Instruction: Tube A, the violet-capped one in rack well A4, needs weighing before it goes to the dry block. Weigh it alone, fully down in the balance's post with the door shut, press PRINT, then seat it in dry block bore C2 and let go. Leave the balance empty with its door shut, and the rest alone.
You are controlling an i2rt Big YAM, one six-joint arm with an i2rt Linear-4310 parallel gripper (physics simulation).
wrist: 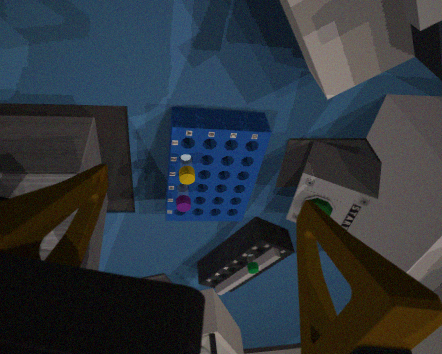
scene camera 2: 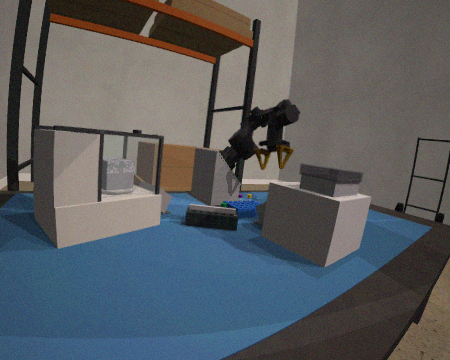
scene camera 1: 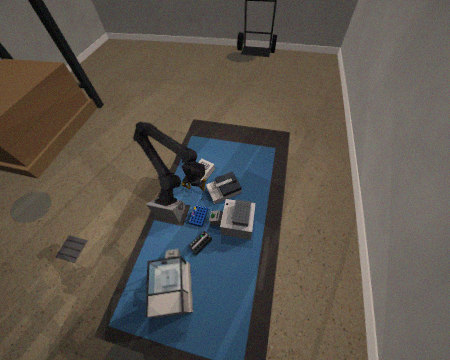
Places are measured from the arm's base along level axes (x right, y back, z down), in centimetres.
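Pixels of known places: gripper, fingertip midpoint: [wrist: 206, 192] [scene camera 2: 271, 169] [scene camera 1: 196, 189]; arm's base, origin of the base link: [scene camera 2: 219, 166] [scene camera 1: 166, 201].
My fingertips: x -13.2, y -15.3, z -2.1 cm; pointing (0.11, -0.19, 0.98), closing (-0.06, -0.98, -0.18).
Observation:
For each thing: its top centre in the pictures, then the offset to it from my fingertips. "pt": a spot on its surface instead.
- violet-capped tube, middle of its top: [wrist: 183, 207] [scene camera 2: 240, 194] dx +12.3, dy -1.4, dz +9.0 cm
- blue rack, middle of its top: [wrist: 212, 182] [scene camera 2: 247, 204] [scene camera 1: 198, 214] dx +11.1, dy -4.1, dz +11.5 cm
- balance, middle of its top: [scene camera 2: 118, 127] [scene camera 1: 163, 274] dx +51.3, dy -7.0, dz -7.8 cm
- white box, middle of its top: [scene camera 2: 310, 164] [scene camera 1: 230, 209] dx +8.1, dy -25.2, dz -4.5 cm
- yellow cap, middle of its top: [wrist: 187, 179] dx +8.5, dy -1.0, dz +9.0 cm
- white cap, middle of its top: [wrist: 187, 179] dx +8.5, dy -1.0, dz +9.0 cm
- dark strip holder, middle of its top: [wrist: 246, 277] [scene camera 2: 212, 206] [scene camera 1: 199, 241] dx +27.0, dy -12.3, dz +9.7 cm
- white-and-grey device, surface spot: [scene camera 1: 217, 192] pt dx -7.2, dy -10.2, dz +10.0 cm
The violet-capped tube [wrist: 183, 203] [scene camera 2: 240, 196] stands in column A of the blue rack [wrist: 220, 123] [scene camera 1: 198, 215], its body at about row 4. My gripper [wrist: 206, 192] [scene camera 2: 273, 167] [scene camera 1: 195, 186] is open and empty, high above the table; the rack shows between and beyond its fingers in the wrist view. The balance [scene camera 1: 170, 305] [scene camera 2: 110, 214] has a glass chamber with a pale block inside; no tube shows there, and I cannot tell whether its door is shut. A white box [scene camera 1: 237, 230] [scene camera 2: 300, 220] with a grey block on top appears to be the dry block; its bores are not readable.
A yellow cap [wrist: 187, 175] and a white cap [wrist: 186, 157] are close by the violet one. A dark strip holder [wrist: 230, 250] [scene camera 2: 211, 220] [scene camera 1: 201, 243] holds a green-capped tube. A START button box [wrist: 330, 175] [scene camera 1: 215, 216] stands beside the rack. Another white-and-grey device [scene camera 1: 217, 192] stands farther back.

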